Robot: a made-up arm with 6 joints.
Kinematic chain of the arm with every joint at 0, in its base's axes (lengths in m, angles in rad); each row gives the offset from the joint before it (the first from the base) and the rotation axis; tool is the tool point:
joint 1: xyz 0 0 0.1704 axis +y
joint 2: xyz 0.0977 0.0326 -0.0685 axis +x
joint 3: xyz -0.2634 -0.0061 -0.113 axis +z
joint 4: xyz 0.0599 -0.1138 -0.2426 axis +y
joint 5: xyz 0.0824 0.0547 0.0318 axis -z
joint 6: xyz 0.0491 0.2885 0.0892 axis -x
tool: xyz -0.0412 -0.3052 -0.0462
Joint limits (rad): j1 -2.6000..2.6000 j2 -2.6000..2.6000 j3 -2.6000..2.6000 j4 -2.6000..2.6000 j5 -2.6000..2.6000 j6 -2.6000..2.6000
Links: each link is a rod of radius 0.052 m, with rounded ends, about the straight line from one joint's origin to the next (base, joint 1, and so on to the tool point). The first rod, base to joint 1, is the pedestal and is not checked.
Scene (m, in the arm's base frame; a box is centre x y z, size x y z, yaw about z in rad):
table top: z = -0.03
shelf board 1: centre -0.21 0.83 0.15 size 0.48 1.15 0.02 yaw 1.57
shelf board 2: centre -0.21 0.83 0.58 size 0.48 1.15 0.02 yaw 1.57
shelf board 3: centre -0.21 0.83 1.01 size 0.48 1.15 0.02 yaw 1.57
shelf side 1: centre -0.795 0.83 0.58 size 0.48 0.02 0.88 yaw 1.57
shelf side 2: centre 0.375 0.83 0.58 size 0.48 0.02 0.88 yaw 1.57
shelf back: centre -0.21 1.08 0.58 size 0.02 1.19 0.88 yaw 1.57
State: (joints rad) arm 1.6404 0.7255 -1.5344 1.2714 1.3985 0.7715
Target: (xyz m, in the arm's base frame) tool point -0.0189 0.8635 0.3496
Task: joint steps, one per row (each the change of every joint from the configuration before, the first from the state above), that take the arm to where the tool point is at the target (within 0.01 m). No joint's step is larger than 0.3 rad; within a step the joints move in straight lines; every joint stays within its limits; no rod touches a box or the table.
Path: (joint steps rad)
1: 0.0454 0.2456 0.0154 0.1558 -0.0027 0.1141
2: 0.0453 0.2455 0.0153 0.1559 -0.0026 0.1141
3: 0.0454 0.2456 0.0154 0.1558 -0.0027 0.1140
4: 0.0454 0.2456 0.0154 0.1559 -0.0026 0.1141
5: 0.0454 0.2455 0.0153 0.1558 -0.0027 0.1141

